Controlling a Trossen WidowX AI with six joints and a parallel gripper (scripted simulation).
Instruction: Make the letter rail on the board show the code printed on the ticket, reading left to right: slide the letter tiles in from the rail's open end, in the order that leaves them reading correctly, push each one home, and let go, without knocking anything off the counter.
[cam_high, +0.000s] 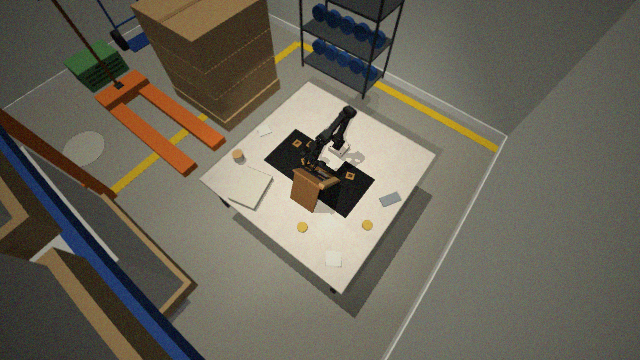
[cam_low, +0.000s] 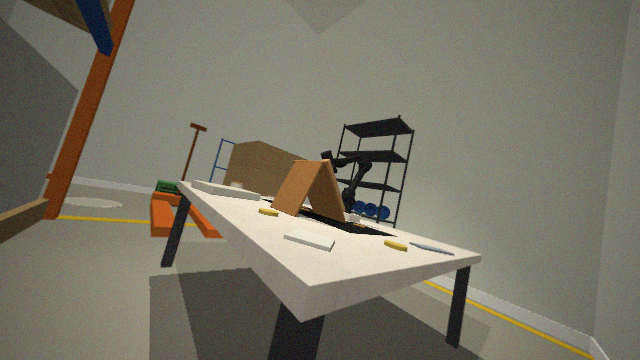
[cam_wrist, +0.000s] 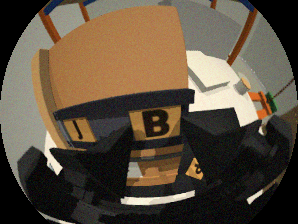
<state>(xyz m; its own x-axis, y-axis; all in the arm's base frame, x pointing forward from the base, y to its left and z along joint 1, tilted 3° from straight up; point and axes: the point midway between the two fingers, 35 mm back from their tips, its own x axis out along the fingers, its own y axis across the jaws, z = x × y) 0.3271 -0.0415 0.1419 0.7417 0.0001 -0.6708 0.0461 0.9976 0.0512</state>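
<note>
The white ticket lies 6 cm behind my gripper tip, 8 cm to the left of it and 8 cm below it. From my gripper tip the other things lie so: black mat: 15 cm behind, 2 cm to the left, 16 cm below; grey card: 19 cm behind, 58 cm to the left, 16 cm below.
</note>
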